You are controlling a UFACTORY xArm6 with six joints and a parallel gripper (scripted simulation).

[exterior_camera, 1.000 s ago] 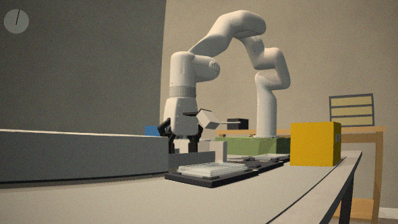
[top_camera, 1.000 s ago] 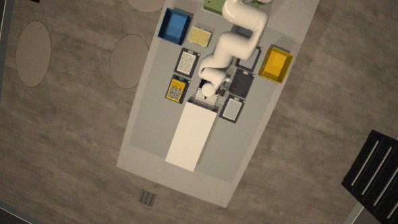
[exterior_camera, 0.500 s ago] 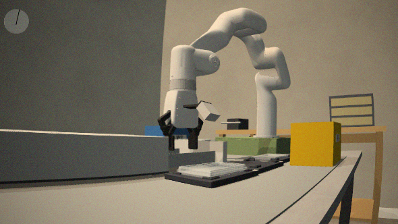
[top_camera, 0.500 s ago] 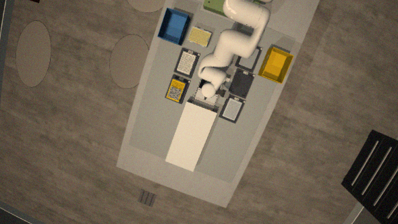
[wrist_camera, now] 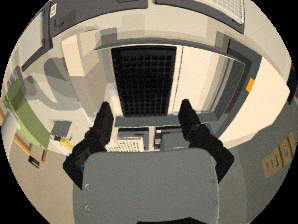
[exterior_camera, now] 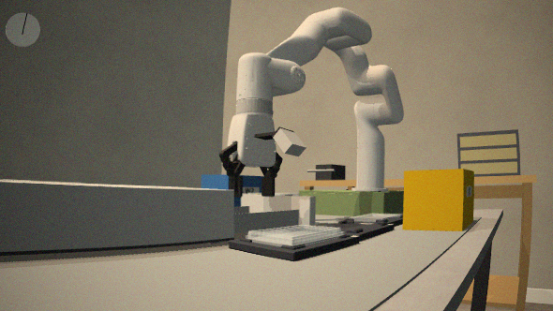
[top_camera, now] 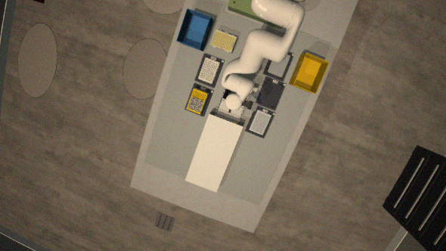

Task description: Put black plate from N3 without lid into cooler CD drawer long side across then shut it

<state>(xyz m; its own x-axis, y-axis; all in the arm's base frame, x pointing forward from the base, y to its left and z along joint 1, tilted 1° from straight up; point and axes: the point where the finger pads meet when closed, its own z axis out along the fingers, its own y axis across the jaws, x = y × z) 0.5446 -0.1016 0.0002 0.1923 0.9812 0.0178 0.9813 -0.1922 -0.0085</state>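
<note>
Now: hand 6 cm above the black plate. Also, from my hand: yellow bin (37 cm to the left, 19 cm behind, 4 cm below); then yellow tip box (21 cm to the right, 6 cm ahead, 2 cm below); then drawer (5 cm below, 3 cm ahead, 1 cm to the right).
</note>
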